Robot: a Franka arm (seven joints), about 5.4 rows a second.
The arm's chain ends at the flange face. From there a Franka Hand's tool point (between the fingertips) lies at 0.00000 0.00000 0.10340 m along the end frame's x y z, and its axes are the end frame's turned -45 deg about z.
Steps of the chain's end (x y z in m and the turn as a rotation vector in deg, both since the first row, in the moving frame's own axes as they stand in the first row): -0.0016, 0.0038, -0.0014, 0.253, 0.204, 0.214; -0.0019, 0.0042, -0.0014, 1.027, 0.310, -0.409; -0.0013, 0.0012, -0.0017, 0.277, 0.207, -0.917; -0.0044, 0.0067, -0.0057, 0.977, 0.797, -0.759; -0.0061, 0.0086, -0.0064, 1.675, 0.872, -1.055
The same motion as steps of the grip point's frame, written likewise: -0.0032, 0.0015, -0.0014, 0.035, 0.323, 0.214; -0.0026, 0.0007, -0.0014, 0.507, 0.945, -0.409; -0.0012, -0.0002, -0.0017, 0.049, 0.342, -0.917; -0.0056, 0.0014, -0.0057, 0.127, 1.254, -0.759; -0.0072, 0.0007, -0.0065, 0.568, 1.801, -1.055
